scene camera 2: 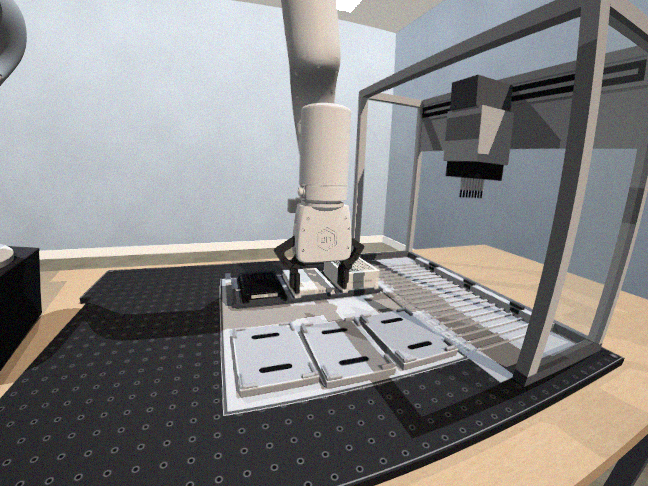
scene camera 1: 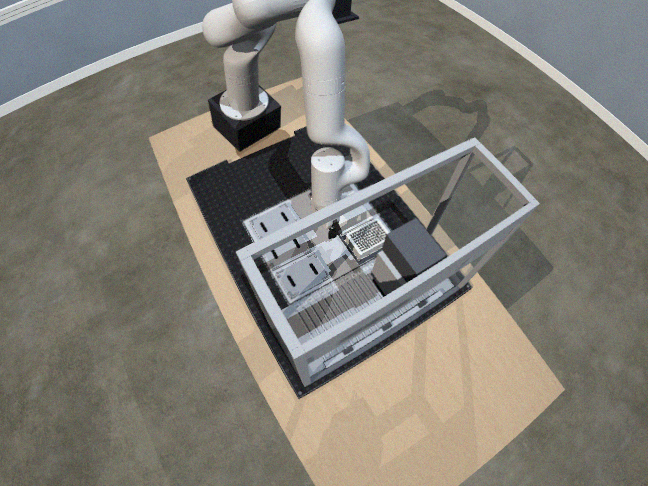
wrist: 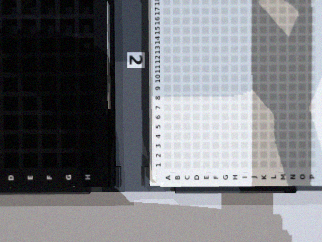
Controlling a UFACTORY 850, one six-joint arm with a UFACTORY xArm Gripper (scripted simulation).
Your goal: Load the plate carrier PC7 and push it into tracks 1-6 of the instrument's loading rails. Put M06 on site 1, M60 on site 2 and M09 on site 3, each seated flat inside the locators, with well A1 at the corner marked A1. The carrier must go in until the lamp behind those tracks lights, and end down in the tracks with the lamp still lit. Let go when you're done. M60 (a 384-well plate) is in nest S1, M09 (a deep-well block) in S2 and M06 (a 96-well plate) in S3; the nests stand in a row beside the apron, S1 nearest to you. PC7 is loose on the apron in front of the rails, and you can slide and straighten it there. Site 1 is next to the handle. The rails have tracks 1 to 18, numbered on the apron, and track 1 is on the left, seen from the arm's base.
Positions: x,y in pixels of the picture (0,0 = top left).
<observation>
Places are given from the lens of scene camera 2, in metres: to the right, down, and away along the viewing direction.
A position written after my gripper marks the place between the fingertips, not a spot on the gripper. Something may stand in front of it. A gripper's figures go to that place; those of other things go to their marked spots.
my gripper [scene camera 2: 319,288]: -0.01, 0.09, 0.55
black 96-well plate M06 [scene camera 2: 256,285]: -0.14, 0.09, 0.59
dark carrier PC7 [scene camera 2: 233,294]: -0.18, 0.10, 0.58
white 96-well plate [scene camera 2: 362,275]: 0.08, 0.07, 0.62
nest S2 [scene camera 2: 329,349]: 0.01, 0.15, 0.41
The marked spots on the nest S2 and the black 96-well plate M06 are 0.24 m apart.
</observation>
